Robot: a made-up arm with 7 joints.
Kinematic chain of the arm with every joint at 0, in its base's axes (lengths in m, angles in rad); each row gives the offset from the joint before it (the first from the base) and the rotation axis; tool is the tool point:
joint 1: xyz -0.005 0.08 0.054 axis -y
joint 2: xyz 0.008 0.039 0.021 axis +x
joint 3: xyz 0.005 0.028 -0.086 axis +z
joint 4: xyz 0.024 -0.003 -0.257 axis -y
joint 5: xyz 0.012 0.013 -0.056 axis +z
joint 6: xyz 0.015 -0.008 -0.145 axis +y
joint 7: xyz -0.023 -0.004 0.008 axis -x
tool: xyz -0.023 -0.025 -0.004
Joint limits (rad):
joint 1: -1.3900..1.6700
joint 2: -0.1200..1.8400
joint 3: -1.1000..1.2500
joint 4: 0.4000..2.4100
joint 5: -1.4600..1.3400
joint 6: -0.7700..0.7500
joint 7: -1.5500..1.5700
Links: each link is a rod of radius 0.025 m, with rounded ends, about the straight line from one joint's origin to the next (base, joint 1, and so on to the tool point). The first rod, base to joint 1, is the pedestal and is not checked.
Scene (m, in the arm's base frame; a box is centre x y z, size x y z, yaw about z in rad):
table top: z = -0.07
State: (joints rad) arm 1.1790 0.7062 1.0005 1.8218 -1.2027 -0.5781 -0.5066
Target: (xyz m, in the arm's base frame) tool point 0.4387 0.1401 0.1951
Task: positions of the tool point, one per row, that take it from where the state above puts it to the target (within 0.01 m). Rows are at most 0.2 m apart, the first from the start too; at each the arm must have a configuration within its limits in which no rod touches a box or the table.
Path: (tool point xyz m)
1: 0.2532 0.4490 0.1709
2: 0.3781 0.3181 0.1822
3: 0.4387 0.1401 0.1951

